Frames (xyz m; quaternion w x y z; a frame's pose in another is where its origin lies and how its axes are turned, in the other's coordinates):
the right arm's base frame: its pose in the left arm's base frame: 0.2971 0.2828 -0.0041 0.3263 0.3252 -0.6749 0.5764
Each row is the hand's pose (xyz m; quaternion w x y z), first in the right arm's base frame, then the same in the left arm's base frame.
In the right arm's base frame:
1: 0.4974 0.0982 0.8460 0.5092 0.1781 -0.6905 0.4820
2: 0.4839 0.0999 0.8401 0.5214 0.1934 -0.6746 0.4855
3: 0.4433 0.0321 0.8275 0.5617 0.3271 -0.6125 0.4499
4: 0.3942 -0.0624 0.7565 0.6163 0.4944 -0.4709 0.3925
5: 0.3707 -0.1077 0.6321 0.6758 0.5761 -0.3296 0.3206
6: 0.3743 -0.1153 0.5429 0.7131 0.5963 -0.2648 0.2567
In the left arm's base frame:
1: -0.1247 -0.5741 0.2422 0.6356 -0.2964 0.6230 -0.3464
2: -0.1179 -0.5672 0.2310 0.6279 -0.2938 0.6184 -0.3701
3: -0.0384 -0.5605 0.2378 0.5958 -0.3388 0.5367 -0.4921
4: 0.0715 -0.4989 0.2599 0.5037 -0.3683 0.4123 -0.6638
5: 0.1301 -0.3798 0.2816 0.3741 -0.3814 0.3358 -0.7758
6: 0.1401 -0.2926 0.2998 0.2879 -0.4058 0.3074 -0.8111

